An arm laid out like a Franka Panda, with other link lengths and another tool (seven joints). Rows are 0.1 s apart.
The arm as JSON. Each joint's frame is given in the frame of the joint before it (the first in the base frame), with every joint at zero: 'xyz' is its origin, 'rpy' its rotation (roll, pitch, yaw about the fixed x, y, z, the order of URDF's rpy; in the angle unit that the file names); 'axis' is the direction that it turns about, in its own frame. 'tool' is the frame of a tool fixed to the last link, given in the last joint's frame.
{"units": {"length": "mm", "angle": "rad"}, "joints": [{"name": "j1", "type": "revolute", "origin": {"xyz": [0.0, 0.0, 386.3], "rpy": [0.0, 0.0, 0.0]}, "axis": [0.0, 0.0, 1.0]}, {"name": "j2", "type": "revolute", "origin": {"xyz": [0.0, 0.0, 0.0], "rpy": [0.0, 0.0, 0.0]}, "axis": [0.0, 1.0, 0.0]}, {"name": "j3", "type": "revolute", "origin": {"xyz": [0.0, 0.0, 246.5], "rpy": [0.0, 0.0, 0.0]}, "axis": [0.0, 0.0, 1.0]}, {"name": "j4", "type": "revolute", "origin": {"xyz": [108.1, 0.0, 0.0], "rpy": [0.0, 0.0, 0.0]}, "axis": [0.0, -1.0, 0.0]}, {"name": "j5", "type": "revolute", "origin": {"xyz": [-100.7, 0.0, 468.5], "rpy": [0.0, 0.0, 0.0]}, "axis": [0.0, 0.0, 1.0]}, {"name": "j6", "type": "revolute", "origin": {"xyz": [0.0, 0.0, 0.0], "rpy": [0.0, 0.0, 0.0]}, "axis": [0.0, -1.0, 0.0]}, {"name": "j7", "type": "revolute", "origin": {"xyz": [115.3, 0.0, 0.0], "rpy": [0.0, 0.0, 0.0]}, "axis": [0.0, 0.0, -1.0]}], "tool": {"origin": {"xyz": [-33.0, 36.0, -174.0], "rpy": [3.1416, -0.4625, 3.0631]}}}
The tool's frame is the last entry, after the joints.
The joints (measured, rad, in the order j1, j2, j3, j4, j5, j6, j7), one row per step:
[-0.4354, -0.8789, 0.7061, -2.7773, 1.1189, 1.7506, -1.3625]
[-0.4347, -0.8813, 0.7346, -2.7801, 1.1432, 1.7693, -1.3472]
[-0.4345, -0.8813, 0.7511, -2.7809, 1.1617, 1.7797, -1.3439]
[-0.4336, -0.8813, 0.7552, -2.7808, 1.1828, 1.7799, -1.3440]
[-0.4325, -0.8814, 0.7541, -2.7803, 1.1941, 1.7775, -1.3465]
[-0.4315, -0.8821, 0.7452, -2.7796, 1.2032, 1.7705, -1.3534]
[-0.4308, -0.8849, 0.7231, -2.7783, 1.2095, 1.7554, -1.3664]
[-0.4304, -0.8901, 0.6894, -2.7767, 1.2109, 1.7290, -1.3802]
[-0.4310, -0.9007, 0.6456, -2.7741, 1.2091, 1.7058, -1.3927]
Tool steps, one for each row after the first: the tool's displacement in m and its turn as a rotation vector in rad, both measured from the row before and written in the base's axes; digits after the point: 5 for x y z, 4 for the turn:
[0.00032, 0.00829, -0.00518, -0.0066, -0.0014, -0.0139]
[0.00041, 0.00533, -0.00305, 0.0013, -0.0035, -0.0048]
[0.00043, 0.00421, 0.00023, 0.0162, -0.0022, -0.0048]
[0.00025, 0.00203, 0.00108, 0.0120, -0.0021, -0.0005]
[0.00049, 0.00021, 0.00299, 0.0170, -0.0039, 0.0014]
[0.00096, -0.00270, 0.00677, 0.0261, -0.0076, 0.0035]
[0.00031, -0.00521, 0.01005, 0.0331, -0.0057, 0.0049]
[0.00195, -0.00870, 0.01456, 0.0340, -0.0168, -0.0030]

